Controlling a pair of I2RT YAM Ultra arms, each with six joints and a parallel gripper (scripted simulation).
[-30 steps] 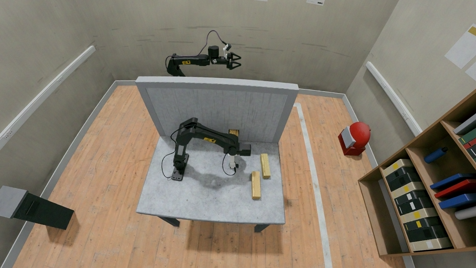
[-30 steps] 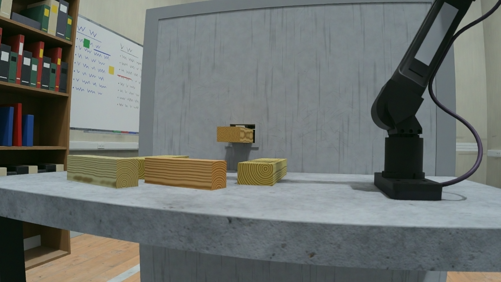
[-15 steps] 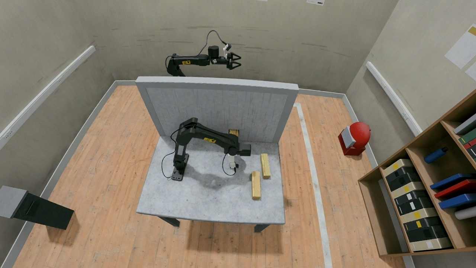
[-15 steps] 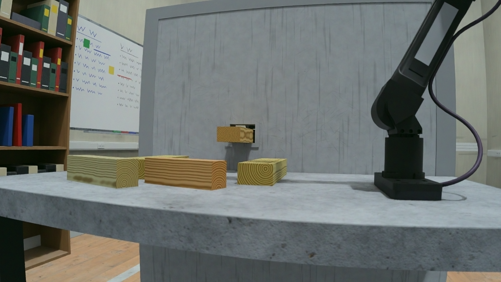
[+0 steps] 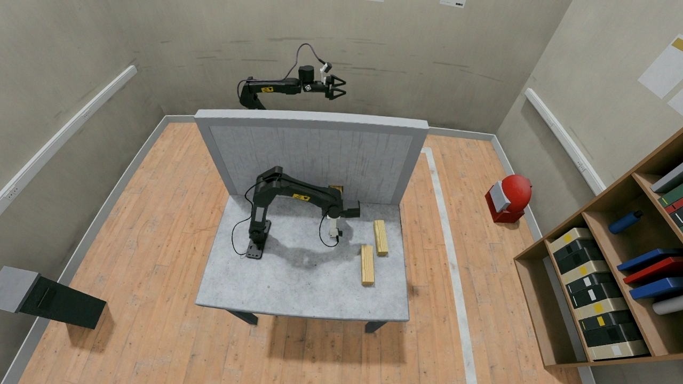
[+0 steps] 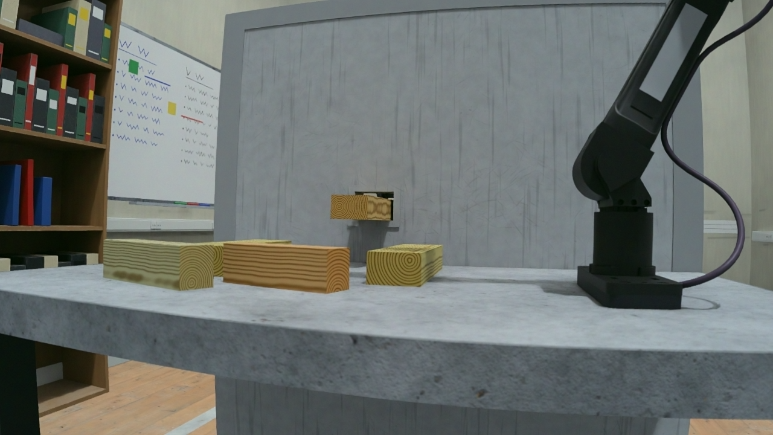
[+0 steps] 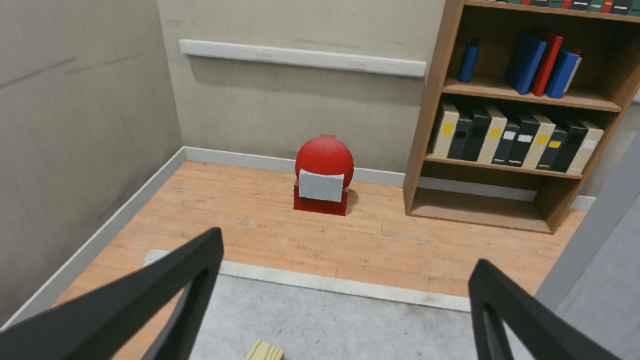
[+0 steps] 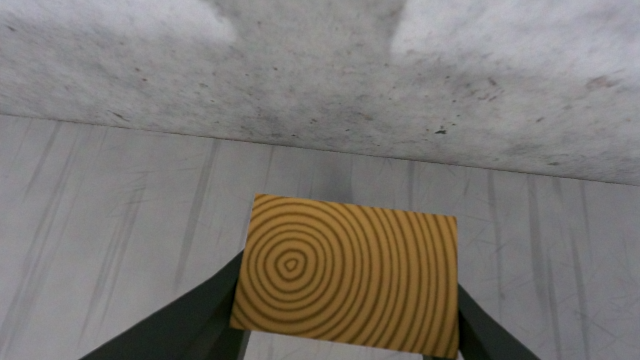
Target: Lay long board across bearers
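The long board is 30 mm behind my left hand, 350 mm to the right of it and 330 mm below it.
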